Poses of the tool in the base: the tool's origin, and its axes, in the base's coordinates. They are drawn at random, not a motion.
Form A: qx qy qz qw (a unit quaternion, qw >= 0); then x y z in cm.
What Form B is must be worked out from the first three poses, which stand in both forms.
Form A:
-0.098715 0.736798 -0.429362 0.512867 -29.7 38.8 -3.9
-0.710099 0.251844 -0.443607 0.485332 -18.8 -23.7 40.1
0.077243 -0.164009 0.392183 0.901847 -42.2 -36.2 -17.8
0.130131 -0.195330 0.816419 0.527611 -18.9 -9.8 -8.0
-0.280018 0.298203 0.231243 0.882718 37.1 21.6 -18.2
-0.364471 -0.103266 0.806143 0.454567 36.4 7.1 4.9
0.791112 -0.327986 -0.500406 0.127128 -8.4 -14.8 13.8
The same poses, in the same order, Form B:
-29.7 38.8 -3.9 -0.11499 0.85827 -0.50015 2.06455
-18.8 -23.7 40.1 -0.81216 0.28804 -0.50737 2.12811
-42.2 -36.2 -17.8 0.17878 -0.37960 0.90771 0.89354
-18.9 -9.8 -8.0 0.15319 -0.22994 0.96107 2.03002
37.1 21.6 -18.2 -0.59591 0.63461 0.49211 0.97836
36.4 7.1 4.9 -0.40919 -0.11594 0.90505 2.19782
-8.4 -14.8 13.8 0.79758 -0.33067 -0.50450 2.88665

